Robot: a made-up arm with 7 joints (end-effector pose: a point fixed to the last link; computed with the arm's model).
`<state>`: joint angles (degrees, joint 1 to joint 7).
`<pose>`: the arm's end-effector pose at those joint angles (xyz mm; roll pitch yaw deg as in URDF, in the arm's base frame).
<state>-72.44 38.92 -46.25 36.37 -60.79 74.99 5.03</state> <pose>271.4 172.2 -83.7 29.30 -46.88 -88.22</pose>
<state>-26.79 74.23 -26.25 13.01 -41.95 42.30 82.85</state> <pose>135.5 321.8 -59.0 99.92 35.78 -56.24</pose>
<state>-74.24 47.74 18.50 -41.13 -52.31 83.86 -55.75</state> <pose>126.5 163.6 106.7 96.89 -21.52 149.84</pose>
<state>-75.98 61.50 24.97 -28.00 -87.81 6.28 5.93</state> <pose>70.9 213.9 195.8 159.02 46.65 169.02</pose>
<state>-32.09 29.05 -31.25 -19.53 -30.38 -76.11 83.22</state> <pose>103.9 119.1 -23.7 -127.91 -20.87 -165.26</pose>
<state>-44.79 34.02 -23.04 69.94 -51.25 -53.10 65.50</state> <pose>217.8 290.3 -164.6 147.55 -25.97 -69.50</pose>
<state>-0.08 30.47 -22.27 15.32 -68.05 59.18 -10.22</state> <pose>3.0 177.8 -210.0 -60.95 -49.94 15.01</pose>
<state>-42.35 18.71 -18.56 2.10 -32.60 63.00 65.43</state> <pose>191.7 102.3 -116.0 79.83 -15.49 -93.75</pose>
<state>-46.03 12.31 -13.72 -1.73 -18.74 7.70 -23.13</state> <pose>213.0 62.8 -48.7 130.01 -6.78 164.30</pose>
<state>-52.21 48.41 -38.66 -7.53 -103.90 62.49 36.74</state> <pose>171.2 142.6 -54.0 42.61 -69.54 -108.38</pose>
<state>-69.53 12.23 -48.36 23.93 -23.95 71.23 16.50</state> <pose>243.2 29.5 -117.7 53.69 -19.60 -130.36</pose>
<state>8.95 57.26 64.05 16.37 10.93 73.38 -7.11</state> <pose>-16.8 427.5 0.7 67.01 -8.65 -29.59</pose>
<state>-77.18 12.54 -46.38 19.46 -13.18 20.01 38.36</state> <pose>264.7 -15.0 -39.2 116.36 10.99 -150.70</pose>
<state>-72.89 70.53 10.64 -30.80 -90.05 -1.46 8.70</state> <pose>76.9 186.8 191.2 150.29 37.29 165.06</pose>
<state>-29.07 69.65 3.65 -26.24 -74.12 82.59 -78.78</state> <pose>101.7 217.3 24.8 -160.12 -56.81 55.02</pose>
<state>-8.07 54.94 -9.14 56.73 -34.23 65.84 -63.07</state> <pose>-14.0 372.2 -168.7 -37.84 -42.30 18.74</pose>
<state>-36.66 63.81 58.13 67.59 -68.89 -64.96 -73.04</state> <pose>50.7 468.3 13.4 164.28 42.48 -102.70</pose>
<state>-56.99 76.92 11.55 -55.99 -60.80 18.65 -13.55</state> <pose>47.8 137.7 116.2 87.12 26.60 148.52</pose>
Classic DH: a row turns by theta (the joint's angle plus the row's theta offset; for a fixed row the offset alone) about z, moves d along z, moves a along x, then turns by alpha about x. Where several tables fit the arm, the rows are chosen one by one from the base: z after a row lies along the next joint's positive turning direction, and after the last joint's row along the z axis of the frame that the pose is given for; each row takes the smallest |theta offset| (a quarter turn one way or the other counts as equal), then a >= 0, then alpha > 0; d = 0 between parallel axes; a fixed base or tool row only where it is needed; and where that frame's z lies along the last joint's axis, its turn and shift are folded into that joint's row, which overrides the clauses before.
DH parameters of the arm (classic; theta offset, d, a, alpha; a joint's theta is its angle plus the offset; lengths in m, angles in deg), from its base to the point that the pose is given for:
base (fixed): -4.07 0.0449 -0.0214 -74.51
joint 1: -75.12 0.1064 -0.0226 -90
joint 2: 74 -0.0384 -0.03 90
joint 3: -90 -0.1989 0.0043 90
joint 4: -90 -0.01 0.0167 90
joint 5: 0 0.1431 -0.0223 -90
joint 6: -90 -0.02 0.0437 90
joint 7: 55.16 -0.0123 0.0055 -123.56
tool (fixed): -147.64 -0.0095 0 0

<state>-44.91 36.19 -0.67 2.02 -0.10 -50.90 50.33</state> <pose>199.1 171.0 9.8 -165.75 29.44 -114.07</pose>
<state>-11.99 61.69 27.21 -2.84 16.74 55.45 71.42</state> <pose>109.2 348.4 14.9 149.91 34.39 -8.45</pose>
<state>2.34 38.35 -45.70 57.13 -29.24 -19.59 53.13</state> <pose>-74.0 284.5 -254.5 61.30 3.38 -90.79</pose>
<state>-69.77 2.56 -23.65 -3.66 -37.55 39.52 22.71</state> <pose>210.8 -17.2 13.1 132.99 -23.26 177.10</pose>
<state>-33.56 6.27 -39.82 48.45 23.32 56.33 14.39</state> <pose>109.5 103.5 -284.0 26.74 -0.25 -119.95</pose>
